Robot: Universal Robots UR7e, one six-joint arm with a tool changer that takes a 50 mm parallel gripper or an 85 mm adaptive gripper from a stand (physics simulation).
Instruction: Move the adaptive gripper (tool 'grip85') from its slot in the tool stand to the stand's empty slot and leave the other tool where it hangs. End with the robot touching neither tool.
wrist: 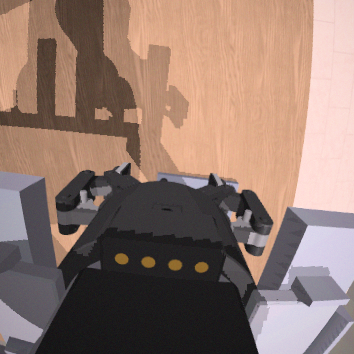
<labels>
adaptive gripper: 161,228
tool stand: 304,258
</labels>
